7 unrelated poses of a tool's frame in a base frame.
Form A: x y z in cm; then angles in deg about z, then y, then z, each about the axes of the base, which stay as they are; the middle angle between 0 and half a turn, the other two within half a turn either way.
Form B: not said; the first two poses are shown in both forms.
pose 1, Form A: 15.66, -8.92, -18.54, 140.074, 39.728, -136.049
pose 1, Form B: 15.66, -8.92, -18.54, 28.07, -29.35, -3.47
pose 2, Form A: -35.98, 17.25, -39.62, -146.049, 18.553, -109.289
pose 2, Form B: -35.98, 17.25, -39.62, -10.62, -15.30, 106.09
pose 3, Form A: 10.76, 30.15, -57.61, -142.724, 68.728, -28.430
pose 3, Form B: 10.76, 30.15, -57.61, -57.27, -47.86, -143.91
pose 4, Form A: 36.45, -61.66, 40.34, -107.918, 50.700, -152.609
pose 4, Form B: 36.45, -61.66, 40.34, -49.30, -13.77, 105.82
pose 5, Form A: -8.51, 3.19, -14.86, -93.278, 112.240, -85.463
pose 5, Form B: -8.51, 3.19, -14.86, -112.27, -3.03, -174.22
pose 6, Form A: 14.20, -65.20, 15.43, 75.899, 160.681, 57.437
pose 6, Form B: 14.20, -65.20, 15.43, 161.22, 4.62, 160.77
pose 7, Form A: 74.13, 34.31, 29.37, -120.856, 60.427, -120.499
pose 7, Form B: 74.13, 34.31, 29.37, -56.53, -26.49, 133.07
